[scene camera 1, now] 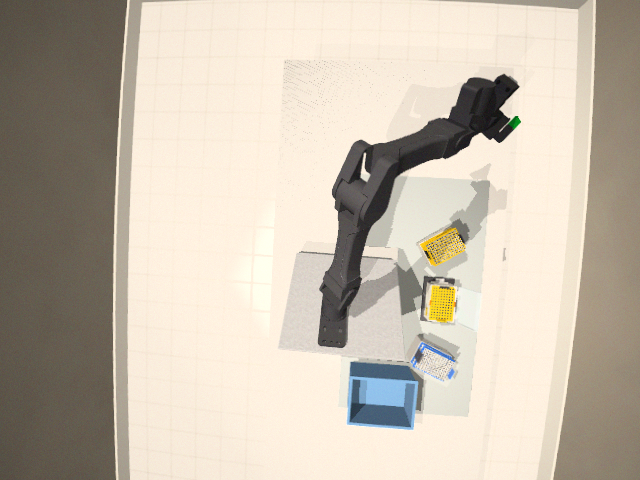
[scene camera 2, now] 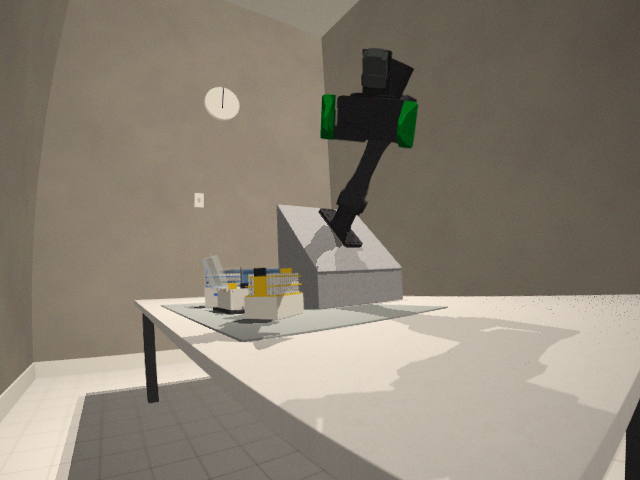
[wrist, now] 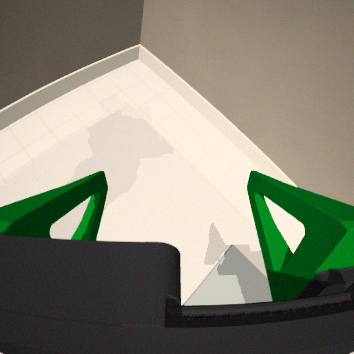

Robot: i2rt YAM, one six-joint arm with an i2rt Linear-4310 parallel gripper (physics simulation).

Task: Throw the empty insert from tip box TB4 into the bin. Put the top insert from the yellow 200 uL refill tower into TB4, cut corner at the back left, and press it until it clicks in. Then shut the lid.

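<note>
My gripper is open and empty, high above the table beyond the mat's far end. Tip box TB4 stands at the middle of the row with a yellow insert in it; its clear lid stands open. Whether that insert is empty is too small to tell. The yellow refill tower stands turned at an angle beside it, with a yellow insert on top. The bin is light blue and open at the top; no insert shows inside it.
A blue refill tower stands on the other side of the tip box, near the bin. The grey sloped arm base stands beside the row. The pale mat lies under the boxes, and its corner shows in the wrist view.
</note>
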